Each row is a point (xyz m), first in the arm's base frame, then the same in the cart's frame.
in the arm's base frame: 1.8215 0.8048 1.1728
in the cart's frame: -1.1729 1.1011 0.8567
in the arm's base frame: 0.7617 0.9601 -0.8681
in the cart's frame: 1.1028 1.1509 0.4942
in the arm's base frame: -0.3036 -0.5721 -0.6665
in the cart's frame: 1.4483 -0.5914 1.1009
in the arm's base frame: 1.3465 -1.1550 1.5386
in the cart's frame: -1.1781 -0.5191 2.1118
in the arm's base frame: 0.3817 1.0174 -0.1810
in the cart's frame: 0.6176 0.6609 0.1142
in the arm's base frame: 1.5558 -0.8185 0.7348
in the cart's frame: -0.5479 0.1179 2.0978
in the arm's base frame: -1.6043 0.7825 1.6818
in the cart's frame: -0.2941 -1.5918 -1.1362
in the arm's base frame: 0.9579 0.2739 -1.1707
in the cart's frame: 1.3536 1.0023 1.2124
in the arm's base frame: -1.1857 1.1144 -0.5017
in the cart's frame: 1.5194 -0.3102 -0.7873
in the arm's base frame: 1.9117 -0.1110 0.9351
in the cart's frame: -0.9231 0.7181 1.6899
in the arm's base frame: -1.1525 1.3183 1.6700
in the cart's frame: -0.4998 -0.9458 -1.3142
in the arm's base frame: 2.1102 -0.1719 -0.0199
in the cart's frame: -0.1208 1.1697 2.0179
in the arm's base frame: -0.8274 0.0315 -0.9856
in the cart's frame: 1.9020 -0.5069 0.3746
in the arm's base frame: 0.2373 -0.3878 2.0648
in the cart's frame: -1.2818 -1.0690 0.7766
